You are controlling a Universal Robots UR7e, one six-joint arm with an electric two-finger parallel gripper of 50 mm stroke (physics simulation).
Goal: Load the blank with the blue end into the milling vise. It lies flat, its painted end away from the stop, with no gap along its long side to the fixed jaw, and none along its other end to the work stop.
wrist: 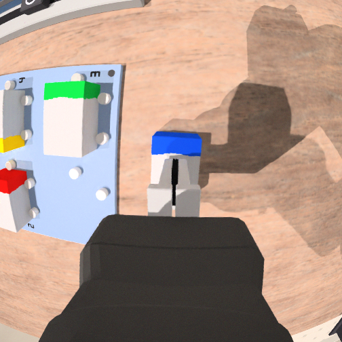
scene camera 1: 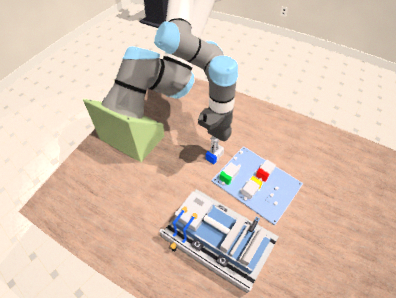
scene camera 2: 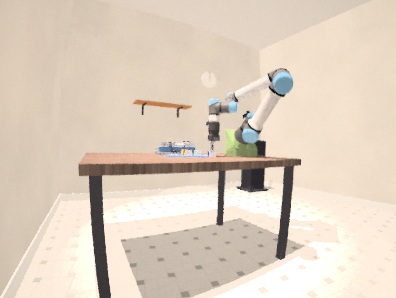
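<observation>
The blank with the blue end lies flat on the wooden table, beside the light blue plate and apart from it. My gripper is shut with nothing between its fingers. The closed fingertips are over the white part of the blank, behind its blue end, and hide some of it in the wrist view. Whether they touch its top is hard to tell. The milling vise stands on the table beyond the plate, with pale parallel bars and no blank visible between them.
The light blue plate holds a green-ended blank, a red-ended blank and a yellow-ended blank, among white pegs. The green robot mount stands at the table's side.
</observation>
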